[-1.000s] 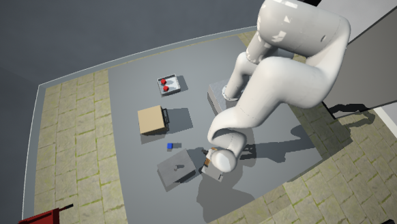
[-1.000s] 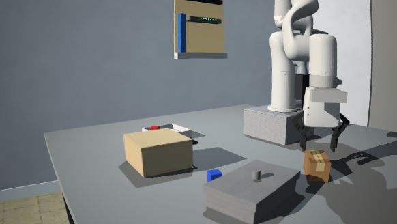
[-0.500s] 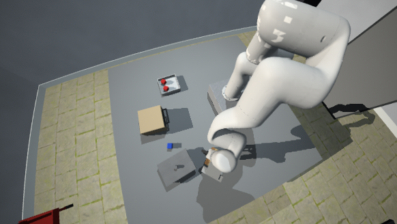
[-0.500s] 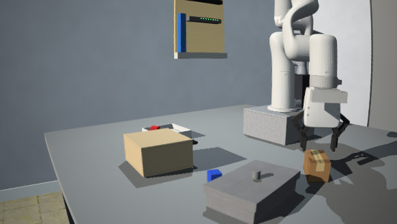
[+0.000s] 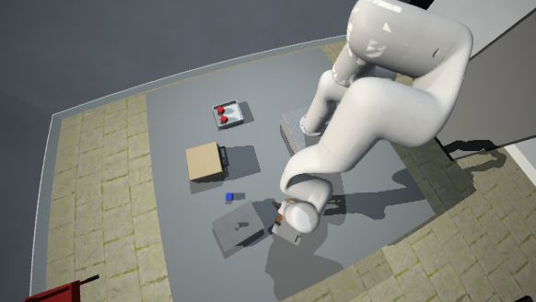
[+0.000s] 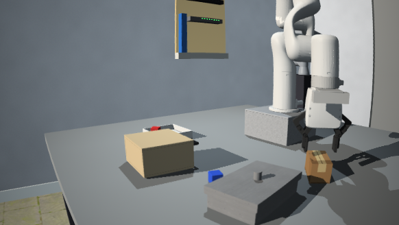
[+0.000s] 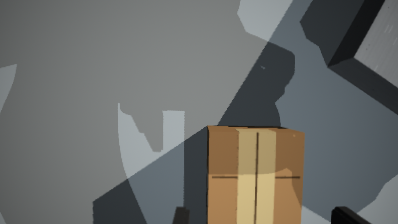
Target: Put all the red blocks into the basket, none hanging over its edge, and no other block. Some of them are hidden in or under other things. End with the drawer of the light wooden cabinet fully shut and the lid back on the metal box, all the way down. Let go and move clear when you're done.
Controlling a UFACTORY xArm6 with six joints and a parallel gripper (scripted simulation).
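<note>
Right now the cardboard box is 5 cm below my hand. From my hand the other things lie so: blue block: 25 cm ahead, 11 cm to the right, 7 cm below; then knobbed lid: 22 cm ahead, 3 cm below, 2 cm to the left; then green block: 7 cm below, 2 cm to the right, 1 cm behind.
</note>
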